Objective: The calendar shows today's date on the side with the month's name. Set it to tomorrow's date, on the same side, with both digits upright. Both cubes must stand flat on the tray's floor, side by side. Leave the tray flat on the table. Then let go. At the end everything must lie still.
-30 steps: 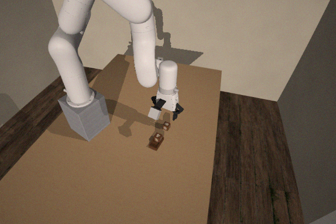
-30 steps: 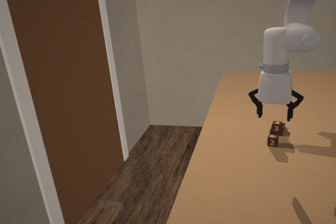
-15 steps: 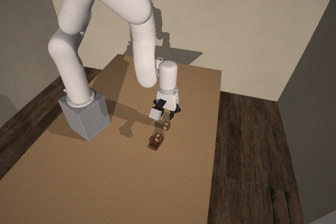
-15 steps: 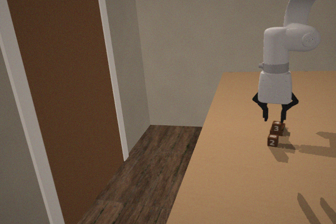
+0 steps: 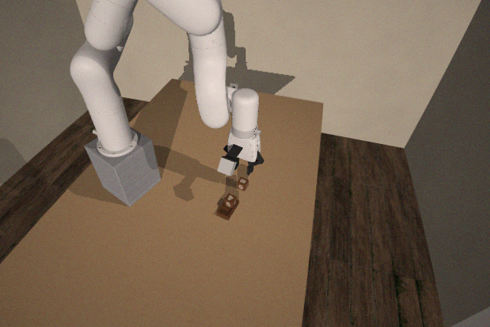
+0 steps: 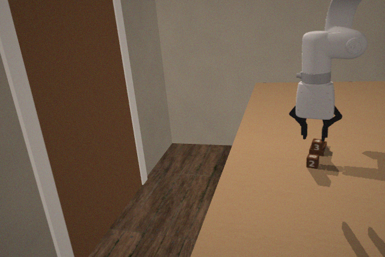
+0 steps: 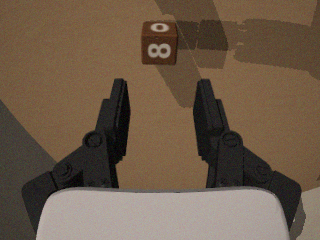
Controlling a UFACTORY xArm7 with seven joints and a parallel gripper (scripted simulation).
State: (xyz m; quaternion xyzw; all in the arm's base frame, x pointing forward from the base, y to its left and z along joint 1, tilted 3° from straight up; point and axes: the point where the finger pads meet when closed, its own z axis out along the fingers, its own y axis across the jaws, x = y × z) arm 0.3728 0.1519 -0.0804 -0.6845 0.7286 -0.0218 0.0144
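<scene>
Now: hand 9 cm above the digit cube. Also, from my hand: brown calendar tray: 11 cm to the right, 10 cm below, 1 cm behind.
</scene>
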